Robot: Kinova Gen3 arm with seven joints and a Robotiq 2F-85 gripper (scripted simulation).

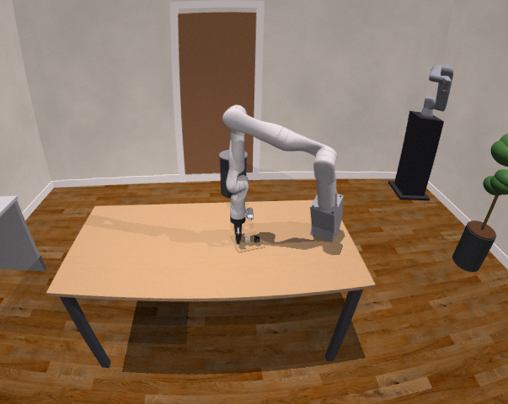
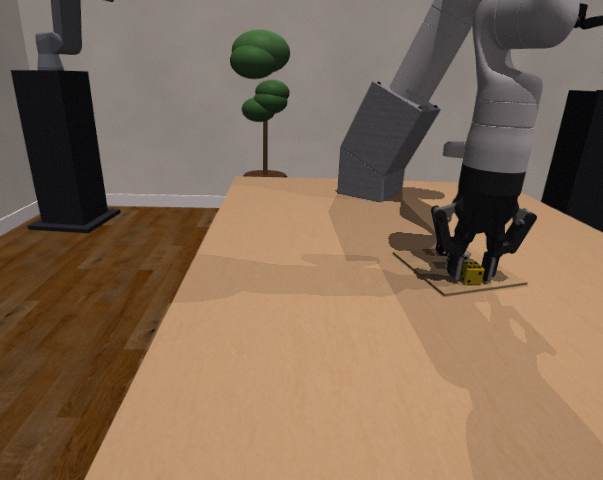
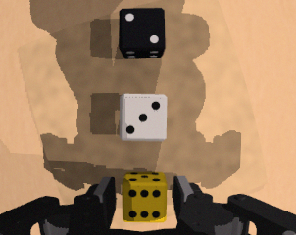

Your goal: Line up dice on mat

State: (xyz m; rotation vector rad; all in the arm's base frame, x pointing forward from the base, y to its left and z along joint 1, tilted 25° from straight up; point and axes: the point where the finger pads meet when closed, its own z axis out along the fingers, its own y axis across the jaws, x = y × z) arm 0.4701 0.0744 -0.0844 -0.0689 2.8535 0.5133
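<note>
Now: the yellow die 1 cm below my hand. Also, from my hand: white die: 5 cm behind, 1 cm below; tan mat: 5 cm behind, 2 cm below; black die: 10 cm behind, 1 cm to the right, 1 cm below.
</note>
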